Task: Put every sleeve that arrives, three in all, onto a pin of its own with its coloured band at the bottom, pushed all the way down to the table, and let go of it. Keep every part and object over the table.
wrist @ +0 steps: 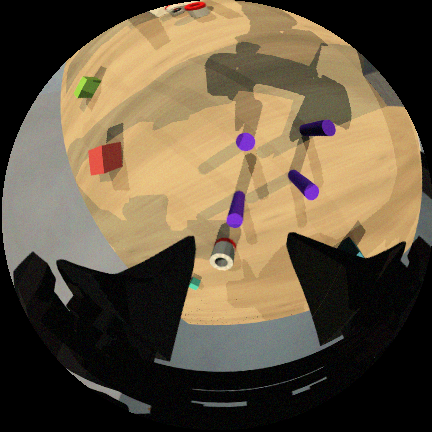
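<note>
My gripper (242, 241) is open and empty, pointing down over the table. A grey sleeve (224, 248) with a pale top rim stands on the table, between the two fingers in the view and below them; its red band is at the lower end. Four purple pins stand up: one pin (236, 209) just beyond that sleeve, one pin (245, 142) farther off seen end-on, and two pins (304, 185) (318, 128) to the right. None of them carries a sleeve. At the top edge a sleeve (199, 13) shows a red end upward, beside another pale, partly cut-off sleeve-like part (171, 8).
A red block (105, 158) and a green block (87, 87) lie at the left. A small teal block (195, 283) lies by the left finger. A dark and teal object (351, 247) is partly hidden behind the right finger. The table edge (215, 323) runs below the fingers.
</note>
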